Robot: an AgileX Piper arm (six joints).
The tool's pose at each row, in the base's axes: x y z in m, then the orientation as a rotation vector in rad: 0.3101 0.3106 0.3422 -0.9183 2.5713 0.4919; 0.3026 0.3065 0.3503 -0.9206 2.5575 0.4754; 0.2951 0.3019 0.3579 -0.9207 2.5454 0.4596; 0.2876 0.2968 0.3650 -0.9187 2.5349 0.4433; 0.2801 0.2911 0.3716 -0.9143 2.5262 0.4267; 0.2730 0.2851 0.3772 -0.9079 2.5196 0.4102; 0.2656 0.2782 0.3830 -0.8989 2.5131 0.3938; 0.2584 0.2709 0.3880 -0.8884 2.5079 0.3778
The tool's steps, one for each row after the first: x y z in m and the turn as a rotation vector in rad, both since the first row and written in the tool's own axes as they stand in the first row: 0.0040 0.0036 -0.0105 0.0130 -0.0097 -0.0091; 0.0084 0.0066 -0.0208 0.0258 -0.0188 -0.0162; 0.0134 0.0093 -0.0309 0.0392 -0.0271 -0.0216; 0.0188 0.0114 -0.0407 0.0531 -0.0347 -0.0248; 0.0246 0.0128 -0.0498 0.0672 -0.0412 -0.0261; 0.0311 0.0138 -0.0595 0.0818 -0.0485 -0.0256; 0.0379 0.0142 -0.0686 0.0964 -0.0552 -0.0237
